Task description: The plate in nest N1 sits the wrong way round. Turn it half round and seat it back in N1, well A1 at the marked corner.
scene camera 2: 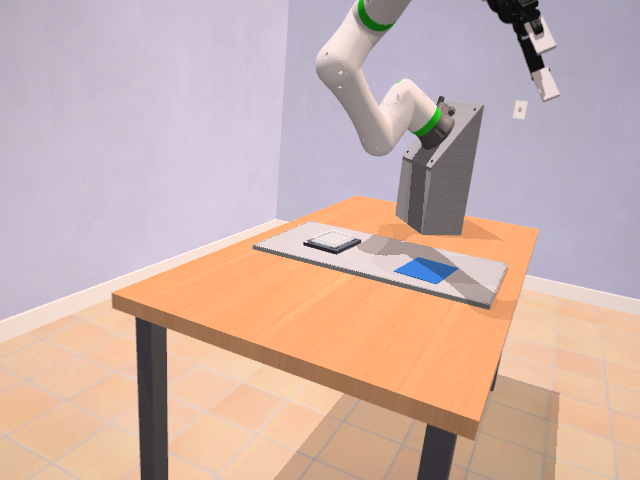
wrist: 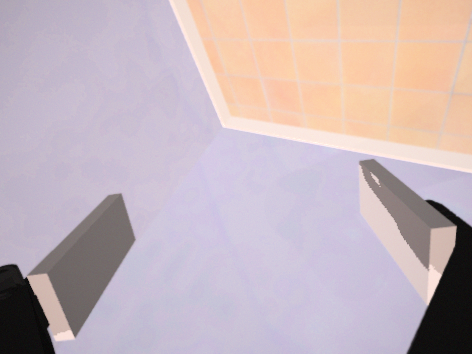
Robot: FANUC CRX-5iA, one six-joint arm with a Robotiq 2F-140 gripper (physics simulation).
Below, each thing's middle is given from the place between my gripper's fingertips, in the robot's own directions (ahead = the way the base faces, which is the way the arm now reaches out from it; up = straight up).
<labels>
Now: the blue square (scene camera 2: 420, 268) 350 mm behind my hand, 200 mm to the right of it and 530 mm below it.
</labels>
